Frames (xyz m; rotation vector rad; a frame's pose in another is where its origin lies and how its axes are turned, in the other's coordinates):
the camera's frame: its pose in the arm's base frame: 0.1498 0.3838 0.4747 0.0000 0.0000 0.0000
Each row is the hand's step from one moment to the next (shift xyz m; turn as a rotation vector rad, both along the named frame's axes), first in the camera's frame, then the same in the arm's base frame.
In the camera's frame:
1: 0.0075 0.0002 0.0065 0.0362 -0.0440 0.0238
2: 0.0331 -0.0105 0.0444 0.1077 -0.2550 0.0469
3: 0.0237 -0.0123 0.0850 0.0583 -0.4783 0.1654
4: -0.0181 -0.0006 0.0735 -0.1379 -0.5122 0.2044
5: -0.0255 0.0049 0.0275 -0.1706 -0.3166 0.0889
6: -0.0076 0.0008 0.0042 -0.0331 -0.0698 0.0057
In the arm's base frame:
1: 0.0075 0.0002 0.0065 0.0362 -0.0440 0.0238
2: 0.0331 -0.0105 0.0444 0.1077 -0.2550 0.0469
3: 0.0237 -0.0123 0.0850 0.0583 -0.4783 0.1654
4: -0.0181 -0.0006 0.0735 -0.1379 -0.5122 0.2044
5: -0.0255 0.0049 0.0275 -0.1706 -0.3166 0.0889
6: -0.0076 0.0008 0.0042 -0.0331 -0.0698 0.0057

